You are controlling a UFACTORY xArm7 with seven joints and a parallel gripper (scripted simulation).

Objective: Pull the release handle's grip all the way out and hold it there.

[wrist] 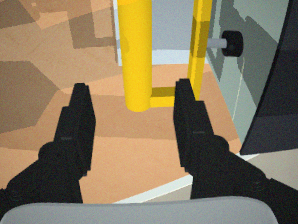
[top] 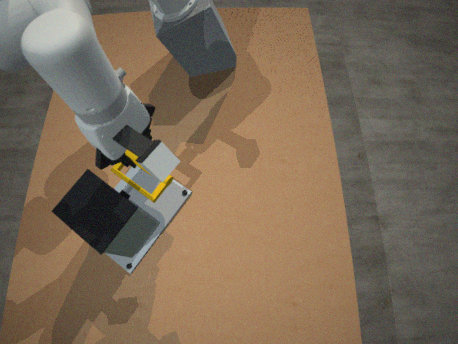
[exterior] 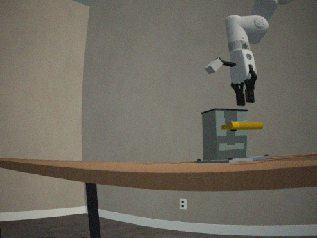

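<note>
Now: the grey baseplate 190 mm below my hand, 90 mm ahead of it and 50 mm to the right of it.
</note>
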